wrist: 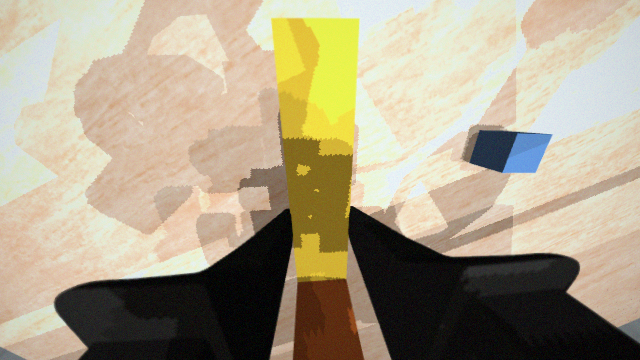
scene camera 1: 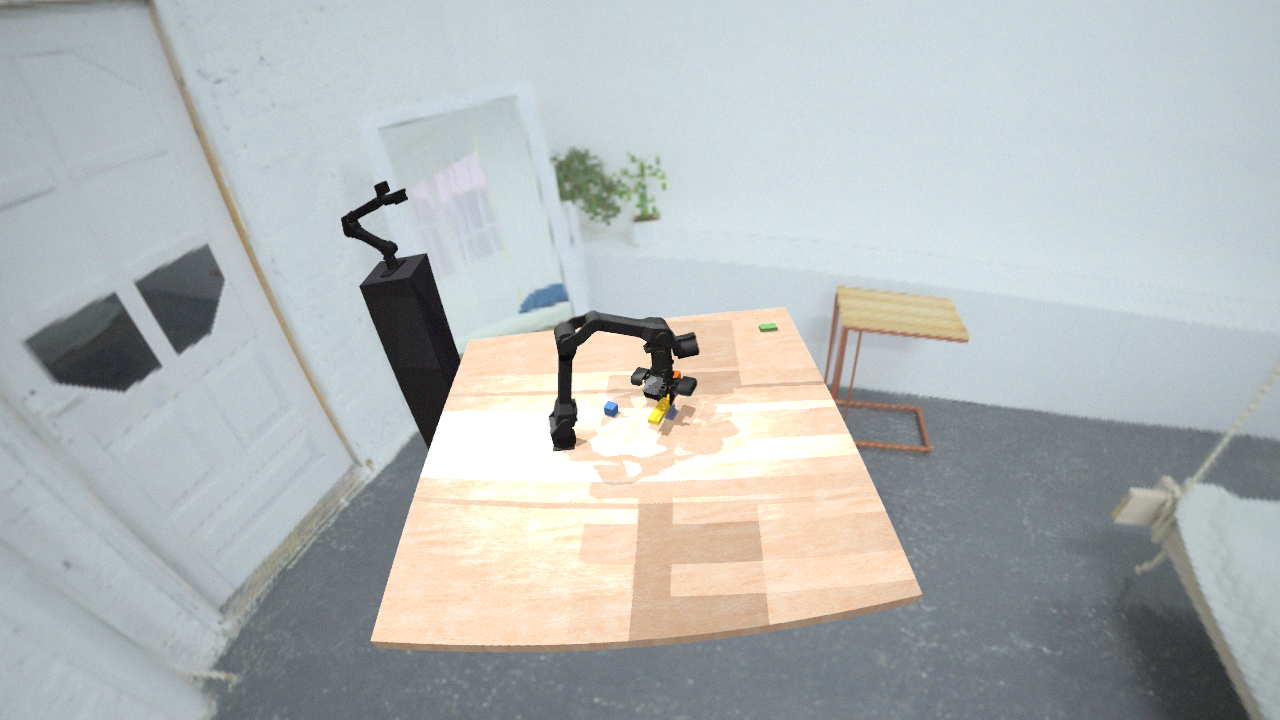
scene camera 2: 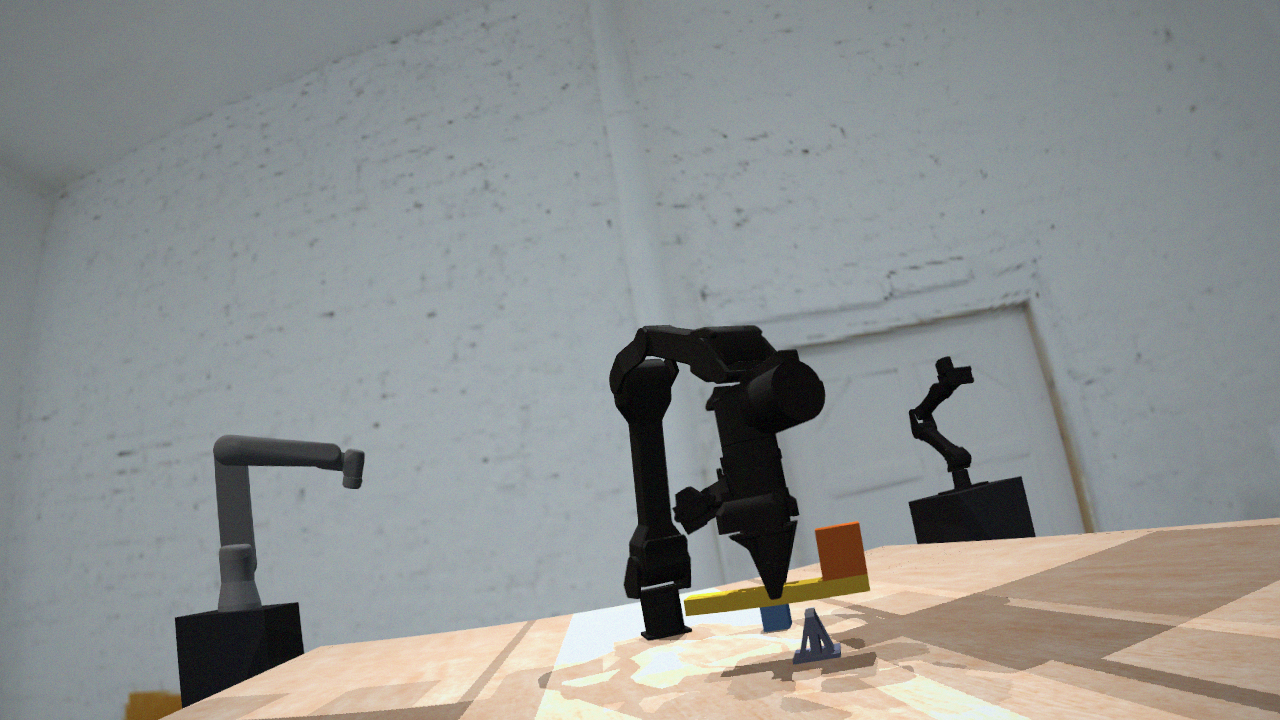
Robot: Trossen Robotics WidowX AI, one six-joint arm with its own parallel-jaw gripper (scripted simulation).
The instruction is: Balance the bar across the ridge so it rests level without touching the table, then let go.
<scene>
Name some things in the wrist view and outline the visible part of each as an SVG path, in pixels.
My gripper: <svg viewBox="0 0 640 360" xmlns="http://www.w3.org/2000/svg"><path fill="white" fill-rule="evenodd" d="M290 209L285 209L249 238L247 242L241 244L207 269L205 268L194 273L169 276L97 280L81 283L57 294L54 300L57 315L60 316L88 348L78 360L269 360L293 242ZM350 206L348 227L350 243L391 360L640 360L639 342L566 292L575 282L580 271L580 265L576 259L557 253L450 257L397 233L392 228L361 210Z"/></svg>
A yellow bar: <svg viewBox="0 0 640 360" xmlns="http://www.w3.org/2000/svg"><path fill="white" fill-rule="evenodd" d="M271 18L297 274L293 360L364 360L346 279L358 71L359 19Z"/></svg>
A small blue cube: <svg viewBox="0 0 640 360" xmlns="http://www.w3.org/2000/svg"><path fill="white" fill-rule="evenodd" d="M469 163L501 173L536 173L546 147L552 138L552 134L510 132L507 130L479 130Z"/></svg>
</scene>
